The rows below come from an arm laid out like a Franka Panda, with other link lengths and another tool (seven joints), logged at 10 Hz.
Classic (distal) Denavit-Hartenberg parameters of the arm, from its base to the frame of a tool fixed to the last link. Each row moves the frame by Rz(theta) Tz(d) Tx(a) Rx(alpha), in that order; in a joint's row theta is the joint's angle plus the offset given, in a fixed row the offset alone. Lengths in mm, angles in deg.
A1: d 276.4, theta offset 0, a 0, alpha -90
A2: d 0, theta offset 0, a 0, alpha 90
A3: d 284.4, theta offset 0, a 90.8, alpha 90
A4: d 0, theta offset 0, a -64.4, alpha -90
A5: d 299.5, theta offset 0, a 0, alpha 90
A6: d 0, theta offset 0, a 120.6, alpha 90
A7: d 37.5, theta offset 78, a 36.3, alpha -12.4
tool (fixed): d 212.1, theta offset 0, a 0, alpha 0
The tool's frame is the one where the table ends.
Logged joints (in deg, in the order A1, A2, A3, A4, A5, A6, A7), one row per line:
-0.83 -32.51 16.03 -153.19 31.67 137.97 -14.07
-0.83 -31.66 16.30 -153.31 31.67 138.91 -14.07
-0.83 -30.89 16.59 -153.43 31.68 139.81 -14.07
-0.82 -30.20 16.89 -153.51 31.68 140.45 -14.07
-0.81 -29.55 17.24 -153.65 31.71 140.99 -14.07
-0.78 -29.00 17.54 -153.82 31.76 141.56 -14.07
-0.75 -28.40 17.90 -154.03 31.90 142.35 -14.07
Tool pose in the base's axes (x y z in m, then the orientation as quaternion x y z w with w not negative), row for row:
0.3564 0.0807 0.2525 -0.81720 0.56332 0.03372 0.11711
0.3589 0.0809 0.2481 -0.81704 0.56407 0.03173 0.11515
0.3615 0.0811 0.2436 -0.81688 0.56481 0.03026 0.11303
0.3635 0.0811 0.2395 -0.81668 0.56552 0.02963 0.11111
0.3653 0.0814 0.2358 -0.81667 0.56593 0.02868 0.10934
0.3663 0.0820 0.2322 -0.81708 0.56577 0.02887 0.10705
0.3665 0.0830 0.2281 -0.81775 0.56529 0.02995 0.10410
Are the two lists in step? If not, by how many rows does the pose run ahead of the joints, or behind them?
The pose runs 2 rows behind the joints: the pose in row i belongs to the joints in row i - 2.
